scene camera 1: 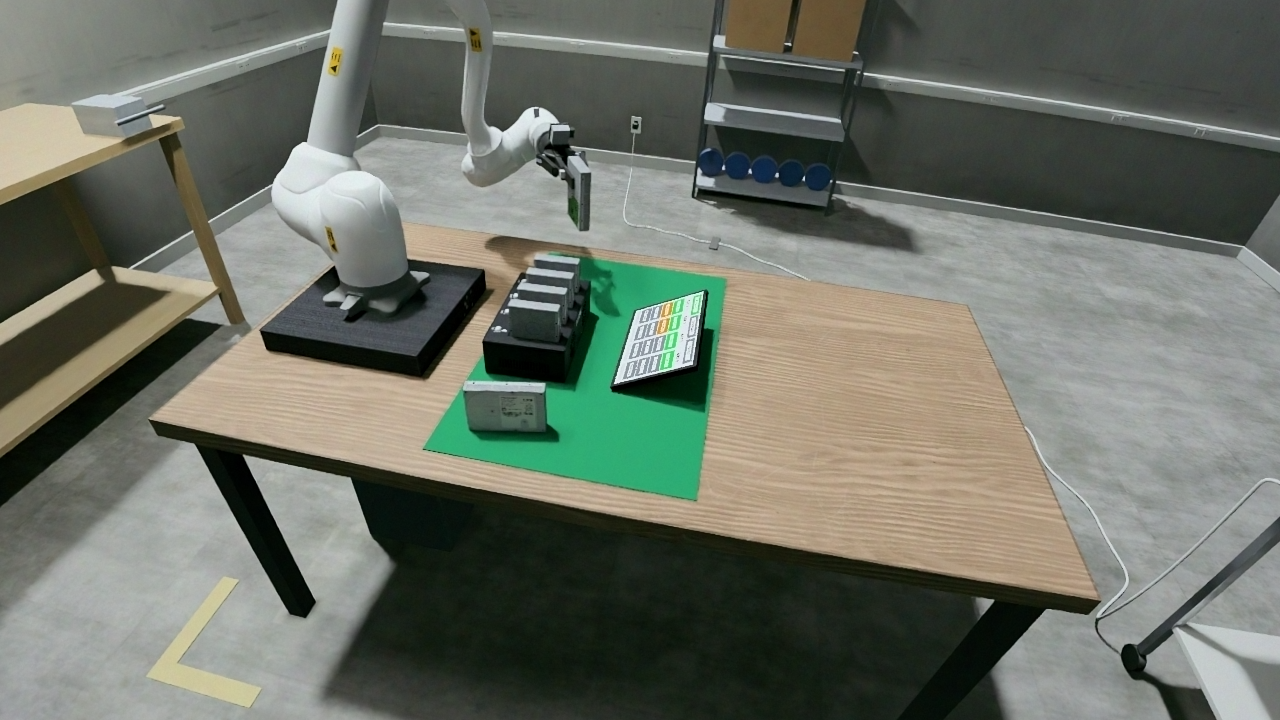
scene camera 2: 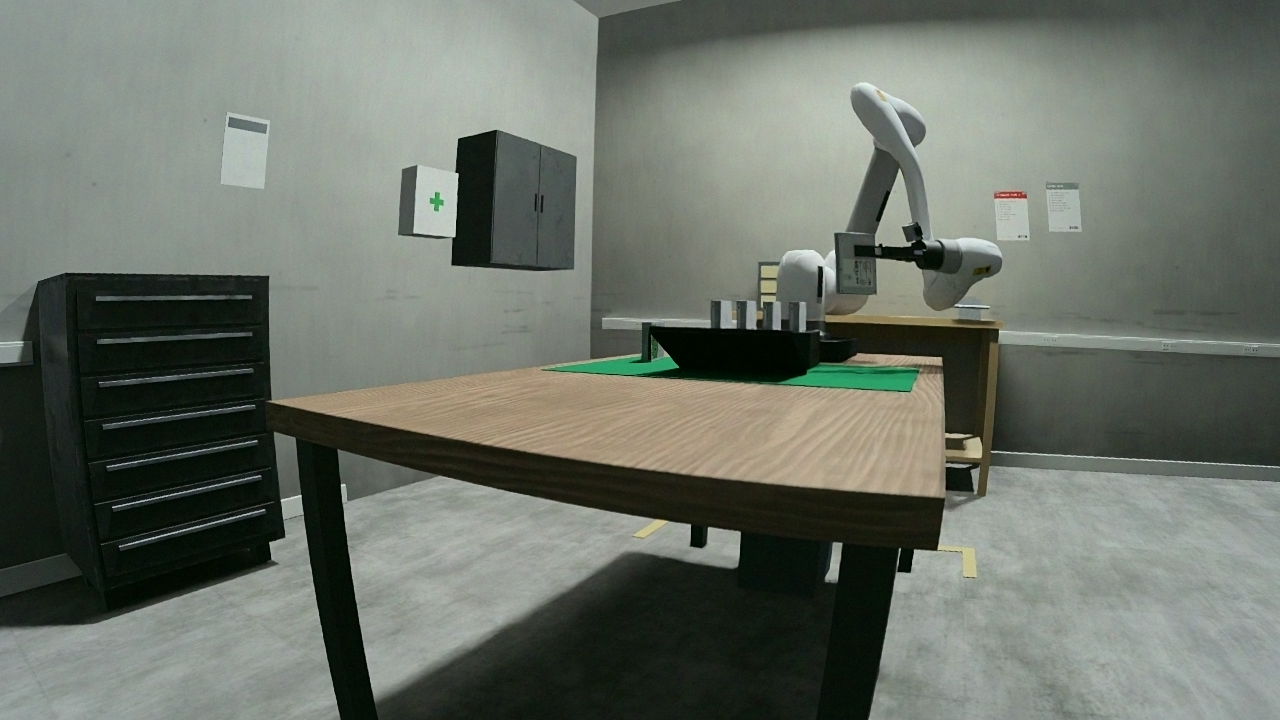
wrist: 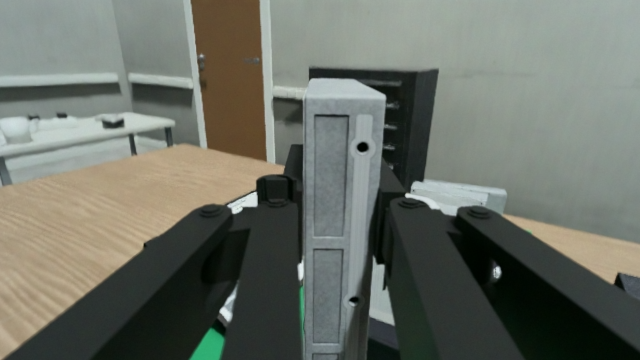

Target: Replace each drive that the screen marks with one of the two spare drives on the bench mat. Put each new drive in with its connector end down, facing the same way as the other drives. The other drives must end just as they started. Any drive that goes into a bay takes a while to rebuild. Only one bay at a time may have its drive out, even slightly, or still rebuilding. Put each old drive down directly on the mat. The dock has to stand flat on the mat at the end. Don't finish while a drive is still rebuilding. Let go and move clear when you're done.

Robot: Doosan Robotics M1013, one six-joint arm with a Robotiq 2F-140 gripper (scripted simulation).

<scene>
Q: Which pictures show my gripper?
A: Scene camera 1, scene camera 2 and the wrist view: all of them.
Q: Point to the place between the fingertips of my gripper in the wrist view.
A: At 332, 170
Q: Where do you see a green mat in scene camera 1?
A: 650, 437
</scene>
